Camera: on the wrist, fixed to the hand. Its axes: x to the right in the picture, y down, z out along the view.
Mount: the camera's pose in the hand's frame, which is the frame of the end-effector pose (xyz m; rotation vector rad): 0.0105 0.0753 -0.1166 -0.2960 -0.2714 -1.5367
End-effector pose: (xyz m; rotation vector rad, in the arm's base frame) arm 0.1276 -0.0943 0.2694 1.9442 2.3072 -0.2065
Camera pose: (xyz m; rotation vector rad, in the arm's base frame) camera 0.1998 -0.0507 0.3801 -0.2607 2.7771 -0.1852
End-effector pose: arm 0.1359 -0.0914 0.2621 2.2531 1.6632 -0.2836
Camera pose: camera 0.2070 -0.0587 0.3772 0.3247 2.6172 -0.5546
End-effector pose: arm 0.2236 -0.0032 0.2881 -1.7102 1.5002 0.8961
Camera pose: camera 0.1567 -0.1150 0.3371 -2.1224 -0.3369 0.4006
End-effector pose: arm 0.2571 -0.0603 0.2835 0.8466 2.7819 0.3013
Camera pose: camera 0.2570 -0.0084 0.4127 -1.2021 2.2152 0.2318
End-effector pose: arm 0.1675 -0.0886 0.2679 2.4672 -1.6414 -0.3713
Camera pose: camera 0.1386 -0.1284 0.3981 2.9006 0.5968 -0.9780
